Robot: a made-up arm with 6 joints. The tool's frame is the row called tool.
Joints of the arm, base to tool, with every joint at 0 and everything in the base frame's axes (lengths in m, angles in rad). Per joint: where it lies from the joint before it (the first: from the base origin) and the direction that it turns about. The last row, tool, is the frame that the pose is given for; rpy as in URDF.
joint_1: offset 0 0 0.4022 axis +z
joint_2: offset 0 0 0 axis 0 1 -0.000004
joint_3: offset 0.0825 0 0.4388 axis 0 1 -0.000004
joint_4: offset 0.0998 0 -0.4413 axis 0 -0.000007 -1
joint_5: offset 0 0 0 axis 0 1 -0.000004
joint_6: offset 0.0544 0 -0.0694 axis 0 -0.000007 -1
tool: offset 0 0 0 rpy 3.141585 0 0
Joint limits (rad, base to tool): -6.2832..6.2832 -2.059..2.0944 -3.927..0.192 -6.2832..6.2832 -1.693..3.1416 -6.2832..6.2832
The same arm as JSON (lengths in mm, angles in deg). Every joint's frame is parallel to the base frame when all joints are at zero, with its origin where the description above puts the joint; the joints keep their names.
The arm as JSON. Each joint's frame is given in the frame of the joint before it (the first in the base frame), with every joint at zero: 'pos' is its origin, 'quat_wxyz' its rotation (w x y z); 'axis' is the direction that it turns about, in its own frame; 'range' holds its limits. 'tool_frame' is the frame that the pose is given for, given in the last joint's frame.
{
  "length_unit": "mm",
  "angle_unit": "deg",
  "joints": [
    {
      "joint": "joint_1",
      "pos": [
        0.0,
        0.0,
        402.2
      ],
      "quat_wxyz": [
        1.0,
        0.0,
        0.0,
        0.0
      ],
      "axis": [
        0.0,
        0.0,
        1.0
      ],
      "range": [
        -360.0,
        360.0
      ]
    },
    {
      "joint": "joint_2",
      "pos": [
        0.0,
        0.0,
        0.0
      ],
      "quat_wxyz": [
        1.0,
        0.0,
        0.0,
        0.0
      ],
      "axis": [
        0.0,
        1.0,
        0.0
      ],
      "range": [
        -117.97,
        120.0
      ]
    },
    {
      "joint": "joint_3",
      "pos": [
        82.5,
        0.0,
        438.8
      ],
      "quat_wxyz": [
        1.0,
        0.0,
        0.0,
        0.0
      ],
      "axis": [
        0.0,
        1.0,
        0.0
      ],
      "range": [
        -225.0,
        11.0
      ]
    },
    {
      "joint": "joint_4",
      "pos": [
        99.8,
        0.0,
        -441.3
      ],
      "quat_wxyz": [
        1.0,
        0.0,
        0.0,
        0.0
      ],
      "axis": [
        0.0,
        0.0,
        -1.0
      ],
      "range": [
        -360.0,
        360.0
      ]
    },
    {
      "joint": "joint_5",
      "pos": [
        0.0,
        0.0,
        0.0
      ],
      "quat_wxyz": [
        1.0,
        0.0,
        0.0,
        0.0
      ],
      "axis": [
        0.0,
        1.0,
        0.0
      ],
      "range": [
        -97.0,
        180.0
      ]
    },
    {
      "joint": "joint_6",
      "pos": [
        54.4,
        0.0,
        -69.4
      ],
      "quat_wxyz": [
        1.0,
        0.0,
        0.0,
        0.0
      ],
      "axis": [
        0.0,
        0.0,
        -1.0
      ],
      "range": [
        -360.0,
        360.0
      ]
    }
  ],
  "tool_frame": {
    "pos": [
      0.0,
      0.0,
      0.0
    ],
    "quat_wxyz": [
      0.000004,
      1.000003,
      0.0,
      0.0
    ]
  }
}

